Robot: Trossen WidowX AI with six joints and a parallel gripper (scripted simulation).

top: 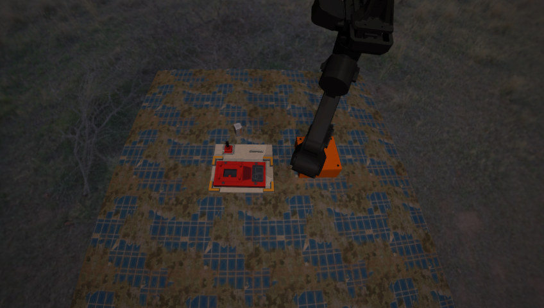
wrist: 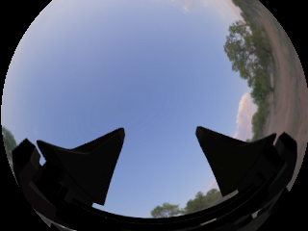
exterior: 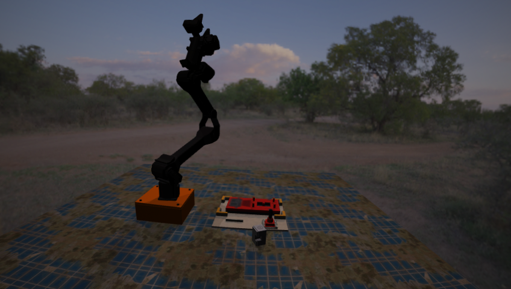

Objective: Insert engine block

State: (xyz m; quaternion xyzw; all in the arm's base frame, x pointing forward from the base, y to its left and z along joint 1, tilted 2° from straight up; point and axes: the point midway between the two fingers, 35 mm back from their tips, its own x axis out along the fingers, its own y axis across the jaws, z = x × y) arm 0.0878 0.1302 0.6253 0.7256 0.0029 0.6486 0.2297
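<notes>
Now: gripper tip 190 mm short of the grey engine block, 320 mm to the left of it and 700 mm above it.
</notes>
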